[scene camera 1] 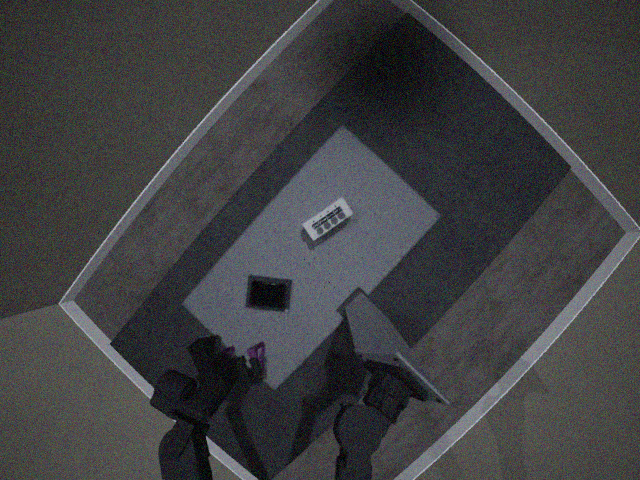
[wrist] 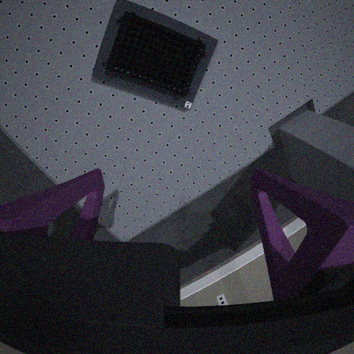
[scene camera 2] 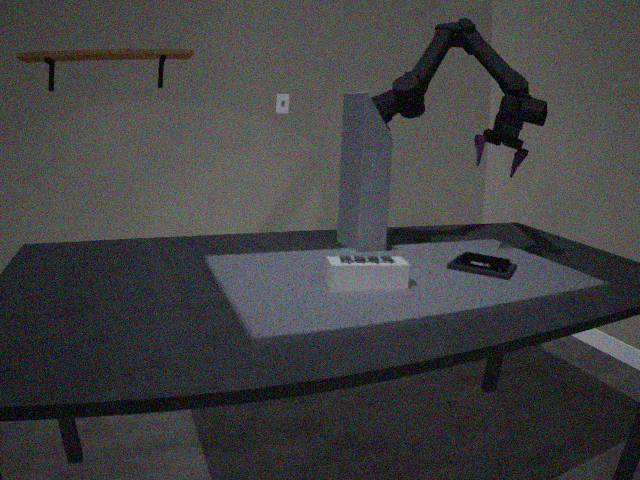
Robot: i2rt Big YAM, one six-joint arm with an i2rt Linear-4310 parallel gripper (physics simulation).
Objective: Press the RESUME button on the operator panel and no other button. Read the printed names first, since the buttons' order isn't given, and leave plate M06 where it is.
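Frame: origin at the arm's base, x right, y up, z back, level; centimetres.
Seen in the pictures: gripper, fingertip midpoint: [scene camera 1: 248,345] [scene camera 2: 494,171]; arm's base, origin of the base link: [scene camera 1: 395,375] [scene camera 2: 369,116].
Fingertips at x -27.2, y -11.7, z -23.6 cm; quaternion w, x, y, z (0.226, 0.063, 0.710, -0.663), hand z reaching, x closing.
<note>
Offsets run from my fingertips to a thing's top centre. "spot": to the spot under its first point. Level surfaces: height alone.
The operator panel {dx +39.4, dy -18.7, dz -13.0 cm} [scene camera 1: 309,230] [scene camera 2: 368,279] is a white box on the light perforated board, with a row of several dark round buttons {spot: dx +37.9, dy -18.7, dz -11.4 cm} [scene camera 1: 327,225] [scene camera 2: 366,259] on top. Dark print runs beside the buttons in scene camera 1, too small to read, so I cannot tell which button is RESUME. The panel does not show in the wrist view. A black plate {dx +5.0, dy -21.6, dz -6.5 cm} [scene camera 1: 268,293] [scene camera 2: 481,262] [wrist: 155,55], probably M06, sits in a dark grey holder [wrist: 142,92]; its name is unreadable. My gripper [scene camera 1: 244,349] [scene camera 2: 494,171] [wrist: 176,176] is open and empty, high above the board's near corner, away from the panel.
The perforated board {dy -24.3 cm} [scene camera 1: 372,180] [scene camera 2: 289,310] [wrist: 150,150] lies on a dark table {dy -25.5 cm} [scene camera 1: 465,155] [scene camera 2: 129,320]. The arm's tall grey pedestal [scene camera 1: 369,328] [scene camera 2: 363,175] stands at the board's edge. A wooden shelf [scene camera 2: 105,54] hangs on the wall.
</note>
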